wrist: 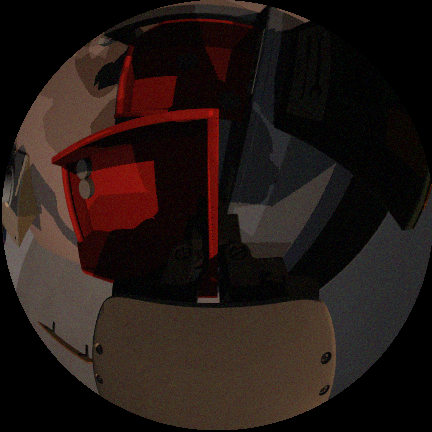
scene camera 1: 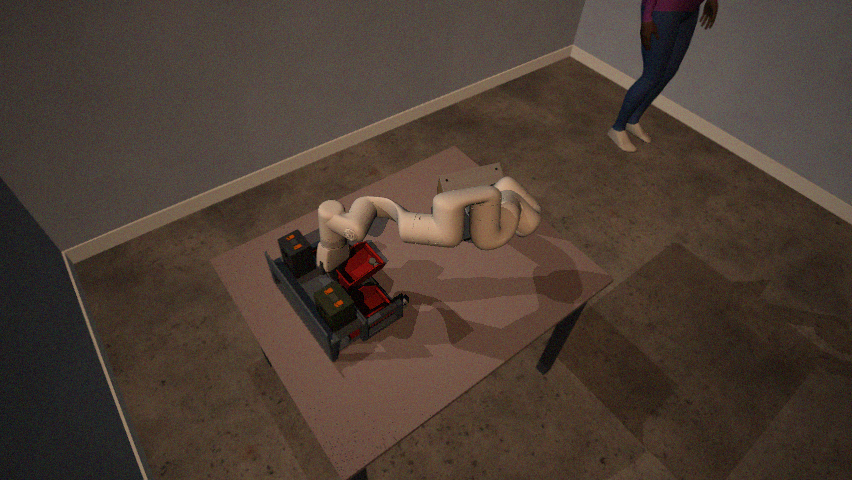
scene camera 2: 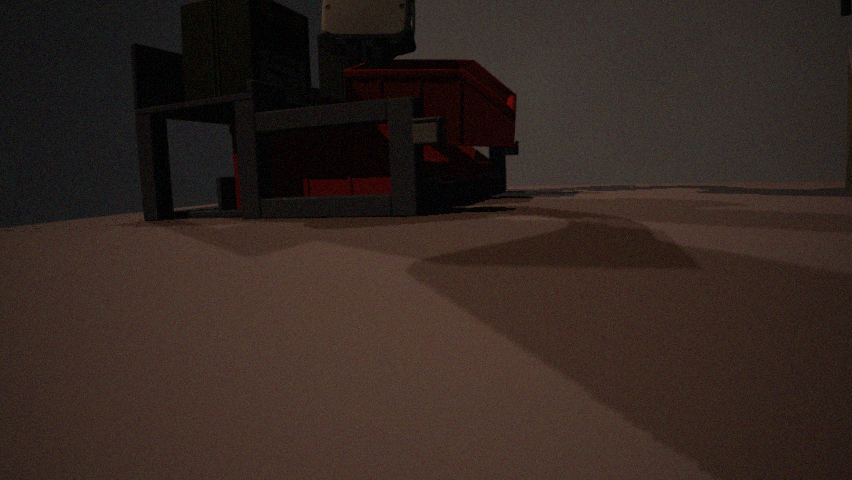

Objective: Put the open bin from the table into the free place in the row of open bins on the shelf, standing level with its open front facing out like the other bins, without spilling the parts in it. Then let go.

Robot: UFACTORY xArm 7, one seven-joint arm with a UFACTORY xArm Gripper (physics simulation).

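Frame: origin at the arm's base, x ahead, y left, z up, level; centimetres.
Seen in the pictures: gripper, fingertip midpoint: (wrist: 213,211) (scene camera 1: 335,277).
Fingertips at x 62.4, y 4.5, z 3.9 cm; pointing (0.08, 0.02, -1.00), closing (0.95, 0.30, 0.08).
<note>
Pixels of each thing's middle, then the offset from my fingertips to it. "*": a spot on its surface instead. Level surfaces: height alone.
- open red bin at the middle of its body: (wrist: 111,203) (scene camera 2: 436,99) (scene camera 1: 357,265) dx -8.4, dy -0.8, dz -0.2 cm
- dark case at the middle of its body: (scene camera 2: 356,80) (scene camera 1: 297,254) dx +7.6, dy -10.7, dz +5.2 cm
- green case at the middle of its body: (wrist: 375,104) (scene camera 2: 249,58) (scene camera 1: 335,306) dx +5.7, dy +12.3, dz +3.9 cm
- shelf's end frame at a spot on its surface: (scene camera 2: 333,205) * dx -7.8, dy +18.7, dz -10.2 cm
- table at its surface level: dz -11.1 cm
The open red bin (scene camera 1: 360,266) (scene camera 2: 442,101) (wrist: 120,210) is held over the shelf (scene camera 1: 299,299) (scene camera 2: 402,169) (wrist: 256,150), beside and higher than another red bin (scene camera 1: 373,299) (wrist: 155,95) in the row. In scene camera 2 its rim looks nearly level and its underside shows above the lower shelf parts. Two round grey parts (wrist: 85,180) lie inside near its front. My gripper (scene camera 1: 329,268) (scene camera 2: 379,58) (wrist: 213,211) is shut on its back wall. The fingertips are dark and partly hidden by the bin. The place directly under the held bin is mostly hidden.
A dark case (scene camera 1: 295,255) and a green case (scene camera 1: 335,307) (scene camera 2: 244,53) with orange latches stand on the shelf's upper board, on either side of my gripper. The shelf's end frame (scene camera 2: 333,205) stands on the table (scene camera 1: 417,381) (scene camera 2: 298,357). A person (scene camera 1: 661,65) stands beyond the table.
</note>
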